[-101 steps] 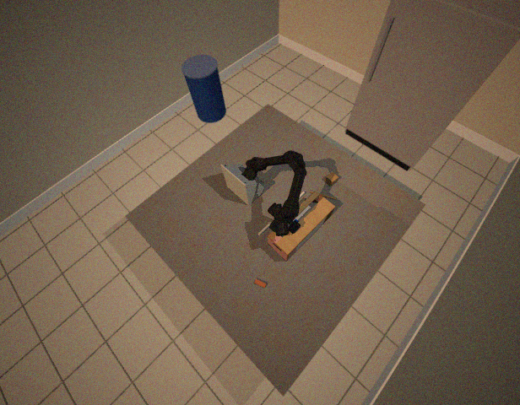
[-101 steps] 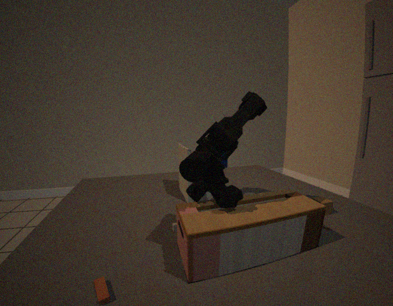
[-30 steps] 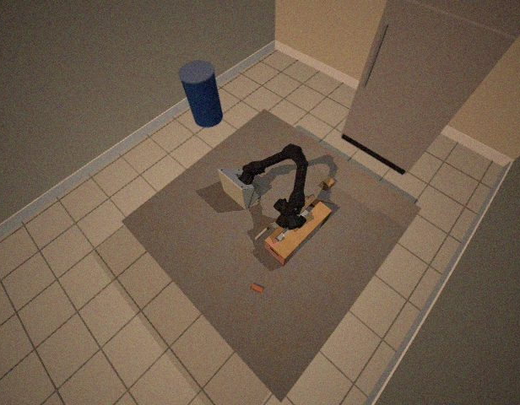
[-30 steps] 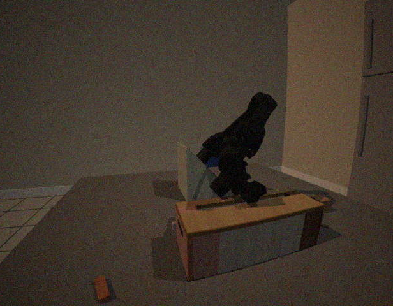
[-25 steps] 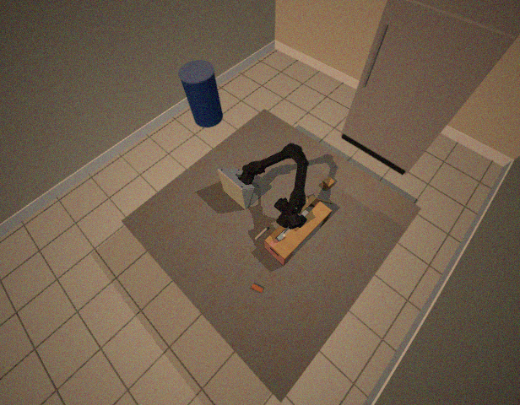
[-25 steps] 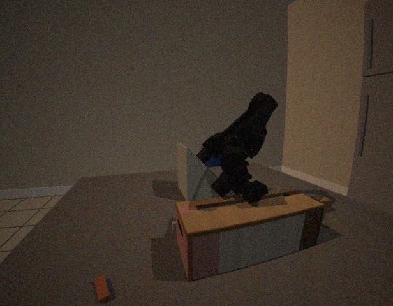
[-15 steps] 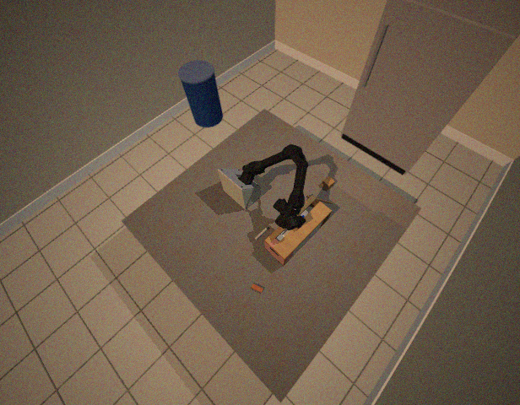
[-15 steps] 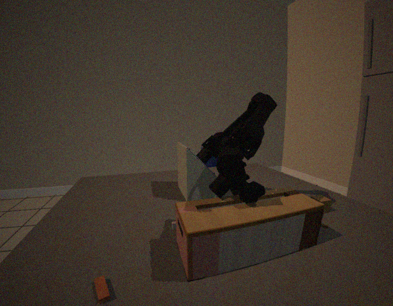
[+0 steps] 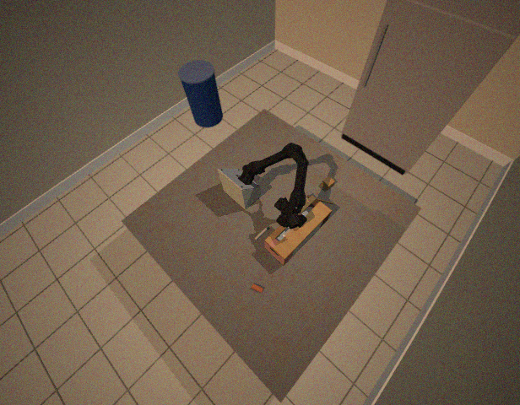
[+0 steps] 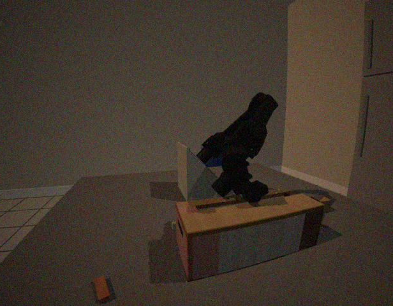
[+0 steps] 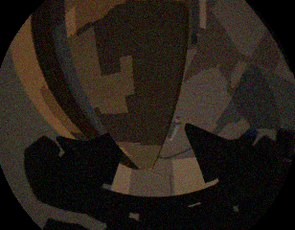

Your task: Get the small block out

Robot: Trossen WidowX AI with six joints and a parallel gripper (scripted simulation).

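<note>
My gripper tip is 6 cm short of the blue block and 2 cm to the right of it. Round my gripper tip: tan cube: 2 cm ahead, 35 cm to the left, 6 cm below.
</note>
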